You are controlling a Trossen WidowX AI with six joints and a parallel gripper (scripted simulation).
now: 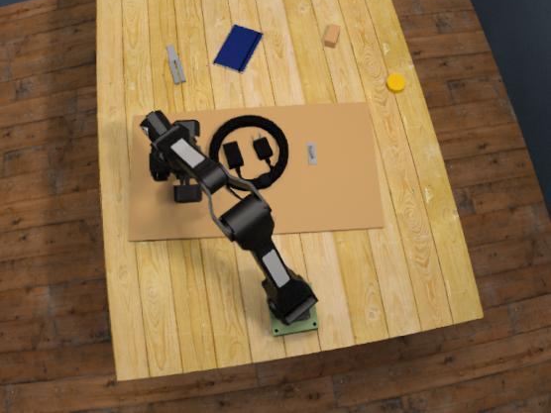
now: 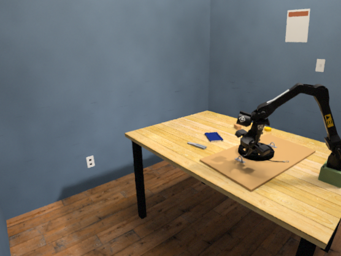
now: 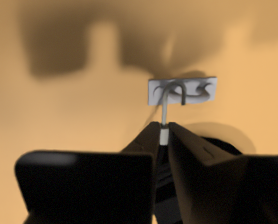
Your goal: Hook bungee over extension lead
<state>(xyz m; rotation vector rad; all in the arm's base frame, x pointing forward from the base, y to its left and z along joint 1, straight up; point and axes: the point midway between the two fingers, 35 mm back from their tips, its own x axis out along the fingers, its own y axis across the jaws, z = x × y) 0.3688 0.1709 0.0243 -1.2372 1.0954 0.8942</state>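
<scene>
Now: hand 3 cm short of the black coiled extension lead, 14 cm to the left of it and 6 cm above it. Also, from my hand: tan block (34 cm ahead, 43 cm to the right, 8 cm below); then board (1 cm behind, 14 cm to the right, 8 cm below); then yellow disc (16 cm ahead, 56 cm to the right, 8 cm below).
</scene>
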